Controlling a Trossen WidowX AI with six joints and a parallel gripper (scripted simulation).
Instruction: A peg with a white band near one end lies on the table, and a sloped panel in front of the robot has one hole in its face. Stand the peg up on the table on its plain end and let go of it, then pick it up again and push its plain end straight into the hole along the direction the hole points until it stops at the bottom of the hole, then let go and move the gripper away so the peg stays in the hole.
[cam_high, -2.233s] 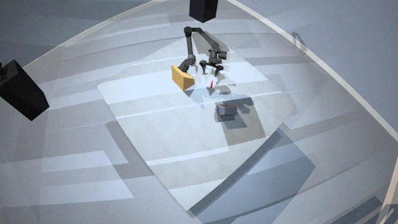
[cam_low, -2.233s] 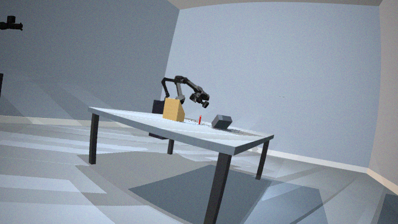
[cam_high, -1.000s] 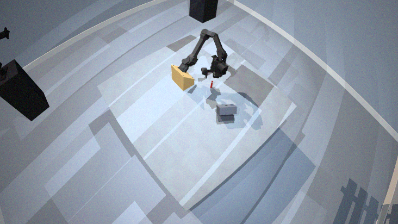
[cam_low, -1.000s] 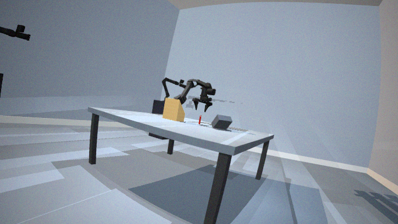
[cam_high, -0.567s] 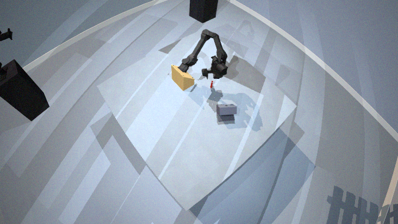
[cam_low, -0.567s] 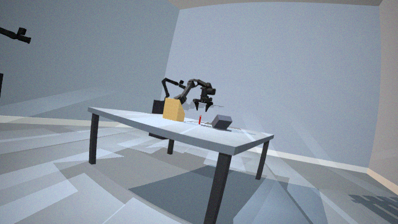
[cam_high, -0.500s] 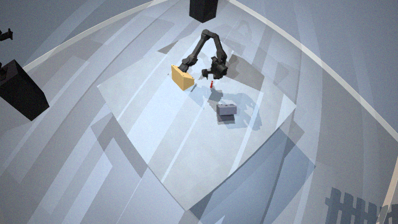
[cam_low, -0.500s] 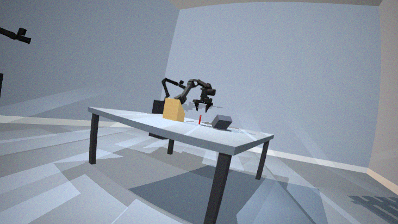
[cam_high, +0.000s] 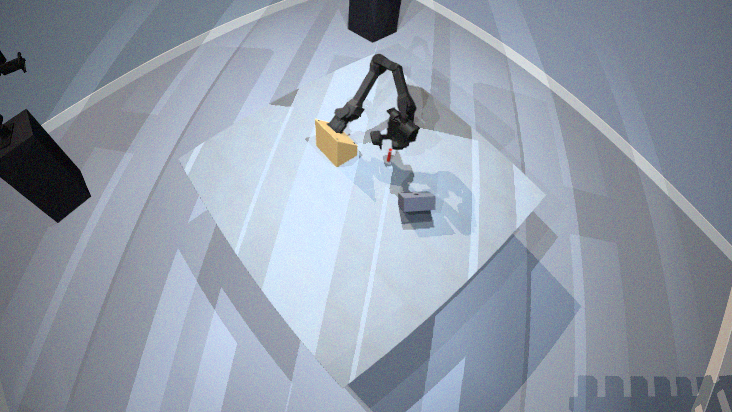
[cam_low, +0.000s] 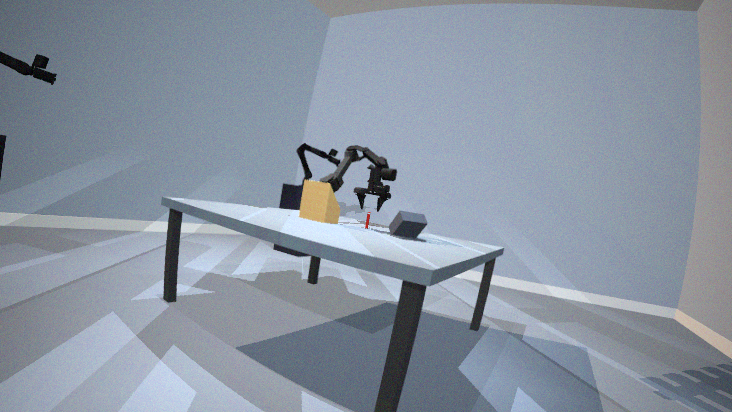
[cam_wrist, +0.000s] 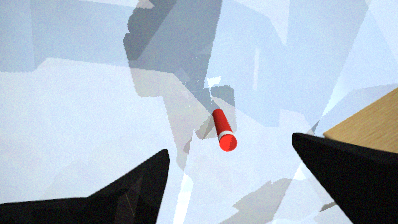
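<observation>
My gripper tip is now 30 mm above the red peg. The rest, counted from my gripper tip: grey panel block 240 mm ahead, 100 mm to the right, 30 mm below.
</observation>
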